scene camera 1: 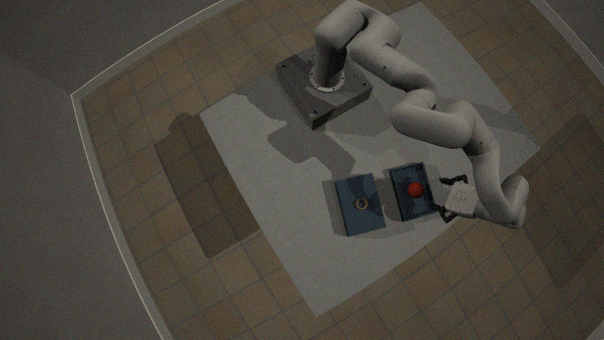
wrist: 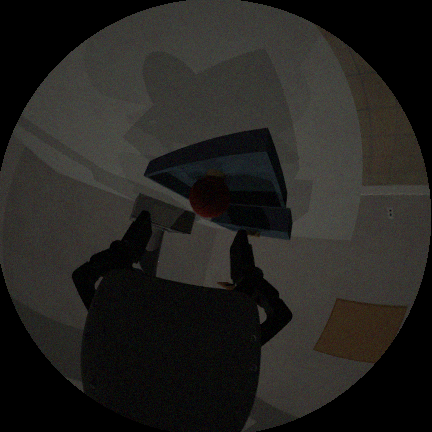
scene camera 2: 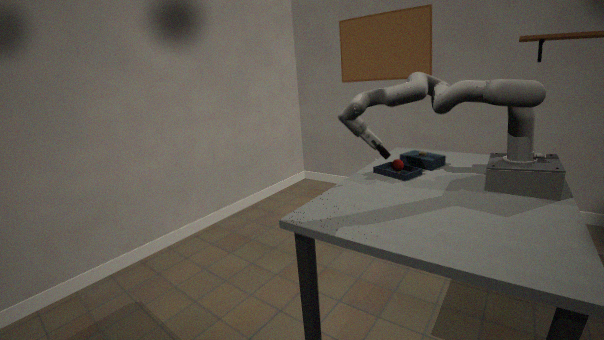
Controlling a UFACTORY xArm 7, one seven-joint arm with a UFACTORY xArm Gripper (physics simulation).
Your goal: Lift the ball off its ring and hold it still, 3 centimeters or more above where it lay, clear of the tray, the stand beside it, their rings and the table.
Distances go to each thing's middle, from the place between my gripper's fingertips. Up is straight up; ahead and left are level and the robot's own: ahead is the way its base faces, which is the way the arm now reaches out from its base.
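With the shallow blue tray [scene camera 1: 410, 208], my gripper is 8 cm above it, 3 cm past it and 4 cm to the left of it. Then there is the blue stand [scene camera 1: 359, 202], which from my hand is 6 cm below, 24 cm to the right and 7 cm behind.
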